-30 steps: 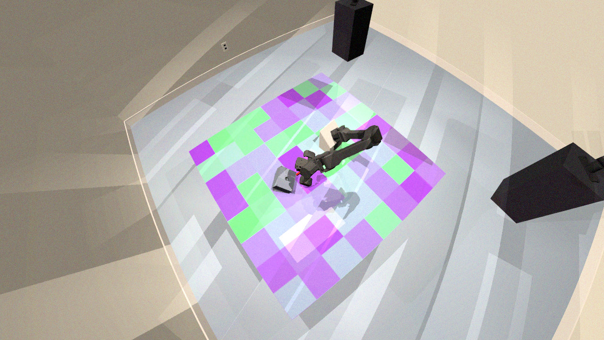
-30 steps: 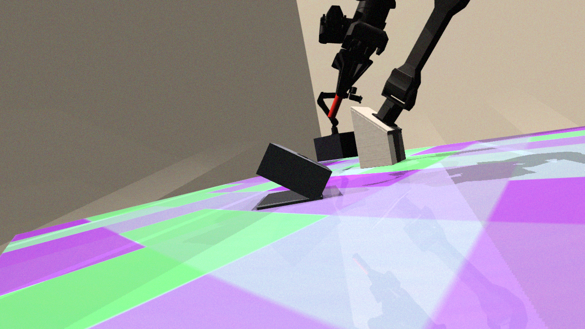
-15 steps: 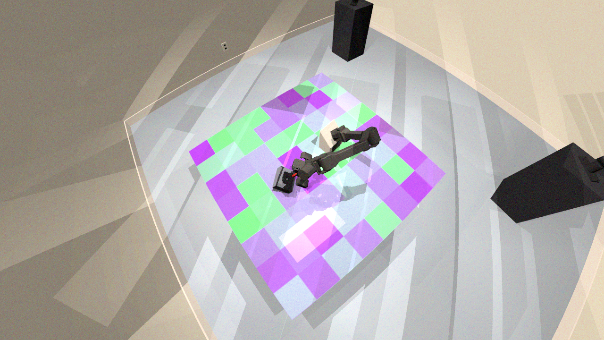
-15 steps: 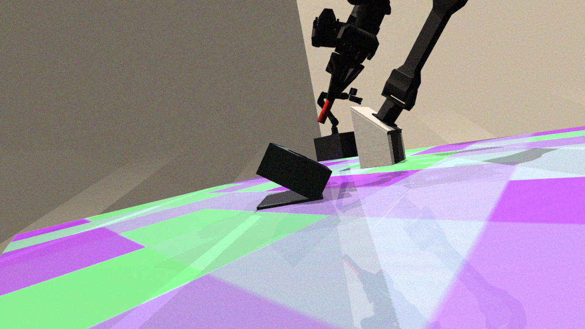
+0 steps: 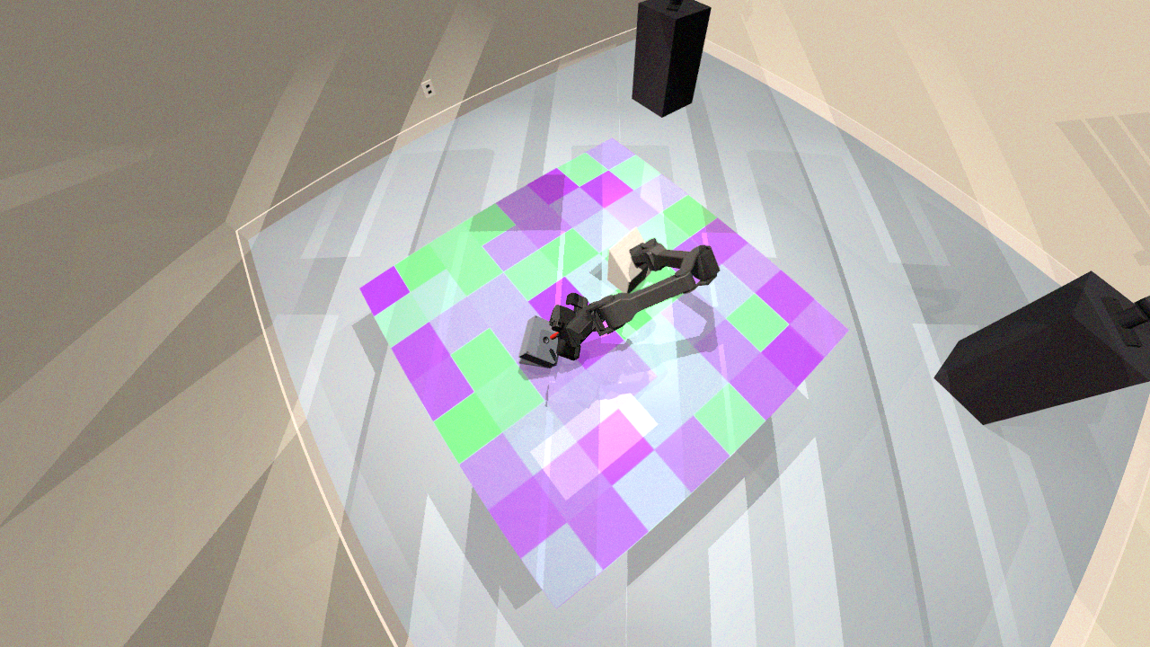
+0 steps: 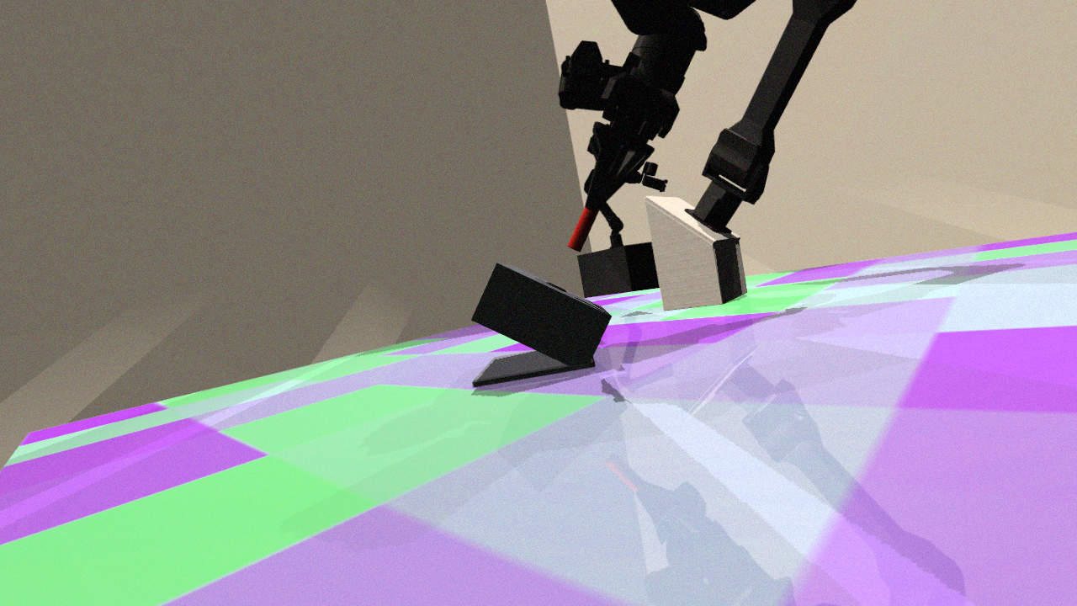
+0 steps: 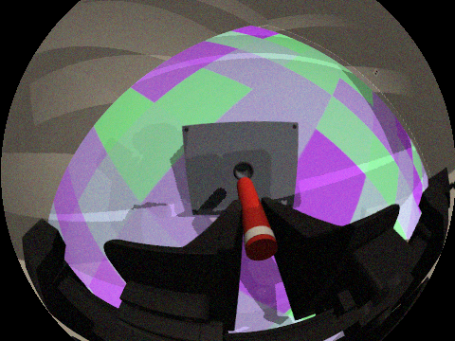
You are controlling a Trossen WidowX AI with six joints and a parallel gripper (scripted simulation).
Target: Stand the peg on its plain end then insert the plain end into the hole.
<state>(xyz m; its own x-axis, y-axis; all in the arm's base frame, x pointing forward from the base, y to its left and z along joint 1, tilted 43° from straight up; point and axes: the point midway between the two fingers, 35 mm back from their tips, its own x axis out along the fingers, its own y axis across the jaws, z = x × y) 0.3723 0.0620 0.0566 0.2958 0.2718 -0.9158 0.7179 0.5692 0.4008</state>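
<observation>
Right now my gripper tip is 9 cm above the sloped panel, 5 cm to the left of it and 4 cm short of it. From my gripper tip the other things lie so: peg: 1 cm to the left, 1 cm behind, 1 cm above.
</observation>
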